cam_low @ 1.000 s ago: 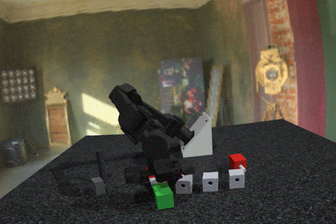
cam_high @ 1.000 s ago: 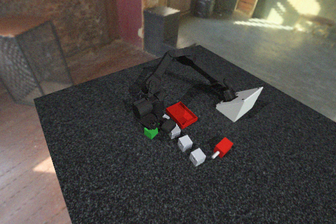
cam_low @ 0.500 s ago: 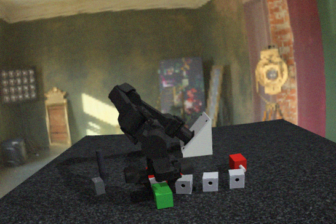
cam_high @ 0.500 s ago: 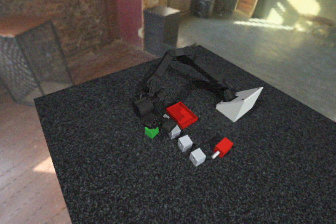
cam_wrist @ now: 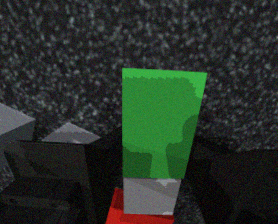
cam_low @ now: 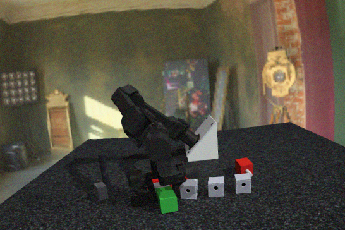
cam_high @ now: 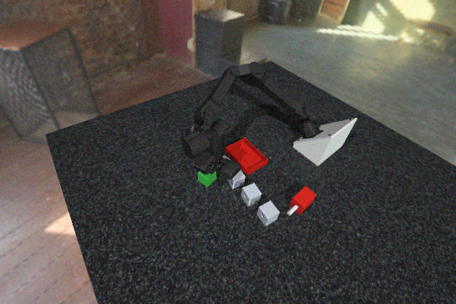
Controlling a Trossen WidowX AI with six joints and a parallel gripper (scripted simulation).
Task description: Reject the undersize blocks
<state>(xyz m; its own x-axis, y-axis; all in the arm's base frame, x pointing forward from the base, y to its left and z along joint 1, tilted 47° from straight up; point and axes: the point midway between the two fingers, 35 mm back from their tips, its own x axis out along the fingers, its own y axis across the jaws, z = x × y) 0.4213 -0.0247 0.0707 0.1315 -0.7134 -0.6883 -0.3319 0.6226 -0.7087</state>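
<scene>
The green gauge lies 1 cm behind my gripper tip and 2 cm above it. The rest, counted from my gripper tip: red reject tray 15 cm behind, 1 cm to the right; red gauge 17 cm behind, 25 cm to the left, 1 cm above.
</scene>
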